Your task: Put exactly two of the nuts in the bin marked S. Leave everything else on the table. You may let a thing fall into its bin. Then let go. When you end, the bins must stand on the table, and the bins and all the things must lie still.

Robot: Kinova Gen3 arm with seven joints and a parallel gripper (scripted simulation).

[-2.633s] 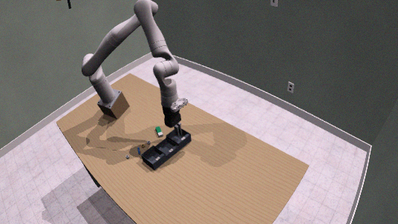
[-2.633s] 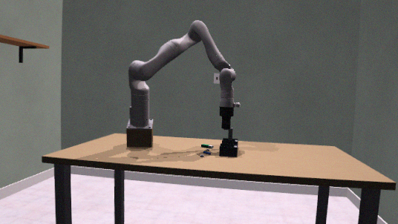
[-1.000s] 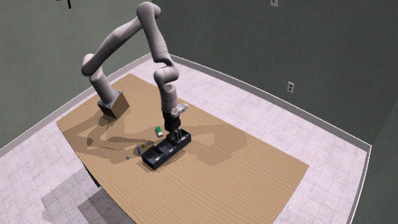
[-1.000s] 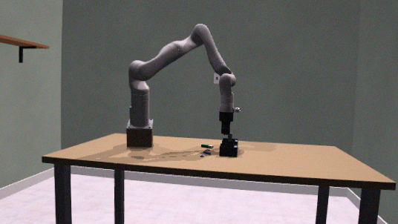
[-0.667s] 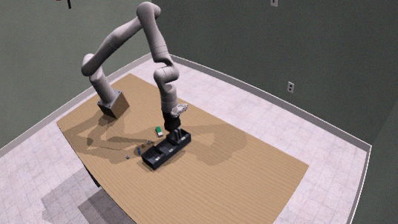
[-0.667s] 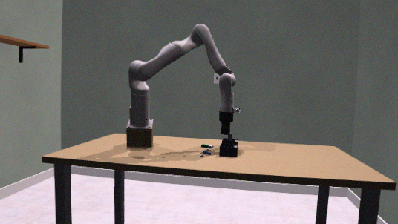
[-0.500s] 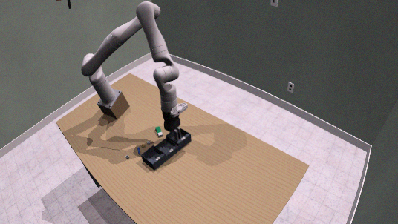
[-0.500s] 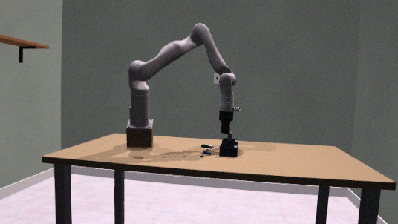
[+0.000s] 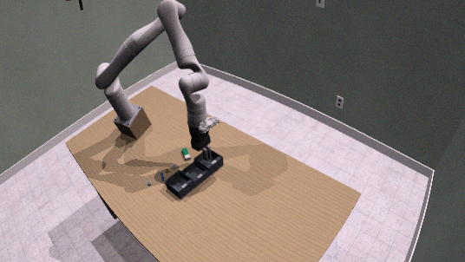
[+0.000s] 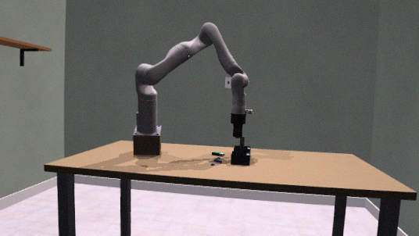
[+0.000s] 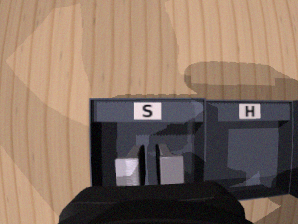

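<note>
The brass-coloured nut lies 90 mm behind my hand, 160 mm to the right of it and 50 mm below it. Round my hand: blue rod 80 mm behind, 190 mm to the right, 50 mm below; bin 10 mm ahead, 80 mm to the right, 30 mm below.
</note>
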